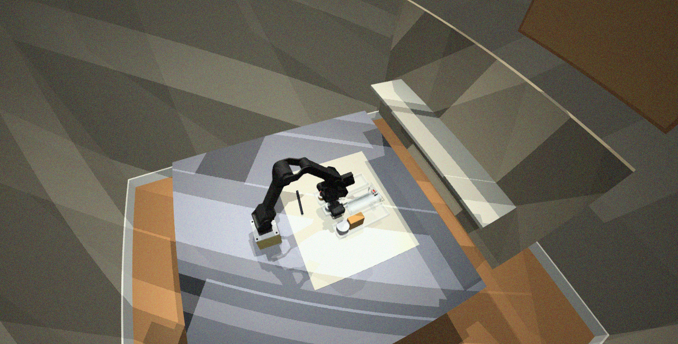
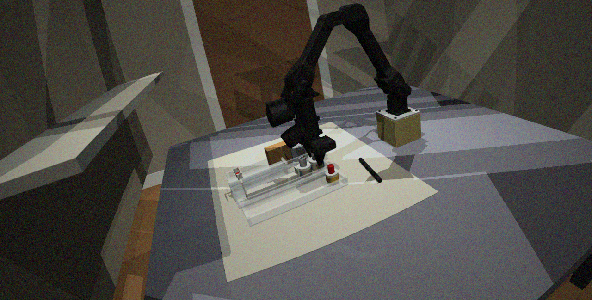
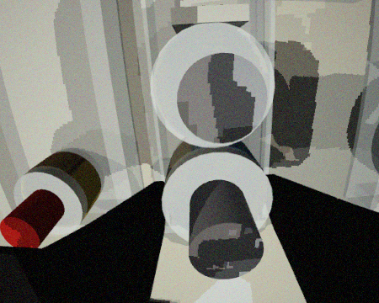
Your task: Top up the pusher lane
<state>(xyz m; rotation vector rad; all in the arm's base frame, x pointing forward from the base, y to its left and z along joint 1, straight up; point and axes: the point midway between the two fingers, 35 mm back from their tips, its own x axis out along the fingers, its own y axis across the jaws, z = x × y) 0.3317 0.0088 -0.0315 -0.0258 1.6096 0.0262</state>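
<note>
Now: the cream mat 60 mm ahead of my gripper tip, 30 mm to the right of it and 30 mm below it. Also, from my gripper tip: wide grey cylinder: 130 mm to the right, 10 mm below, 10 mm ahead; brown box: 120 mm to the right, 80 mm ahead; pusher plate: 150 mm ahead, 30 mm to the right, 10 mm above.
</note>
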